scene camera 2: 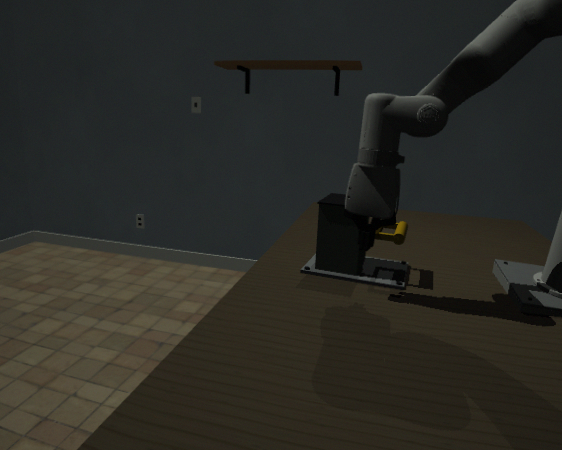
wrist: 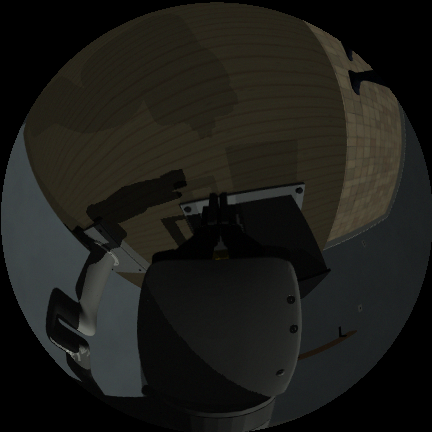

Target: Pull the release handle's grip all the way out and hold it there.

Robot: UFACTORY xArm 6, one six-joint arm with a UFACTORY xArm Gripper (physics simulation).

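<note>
The release handle's yellow grip [scene camera 2: 400, 232] [wrist: 220, 255] sticks out from the right side of a dark box-shaped housing [scene camera 2: 336, 237] [wrist: 280, 225] in the scene view; in the wrist view a small yellow part shows behind the fingers. The housing stands on a grey base plate [scene camera 2: 350, 278] [wrist: 260, 195]. My gripper [scene camera 2: 366, 245] [wrist: 219, 202] points down with its fingers shut together and empty. It is close beside the housing, between the housing and the grip's outer bar. Whether the fingers touch the yellow frame is hidden.
The housing and plate stand on a brown wooden table [scene camera 2: 280, 360] [wrist: 280, 100]. The arm's base plate [scene camera 2: 505, 277] is at the right. A wall shelf [scene camera 2: 300, 65] hangs behind, high above the table. The table's left edge borders the tiled floor [scene camera 2: 125, 310] [wrist: 372, 150].
</note>
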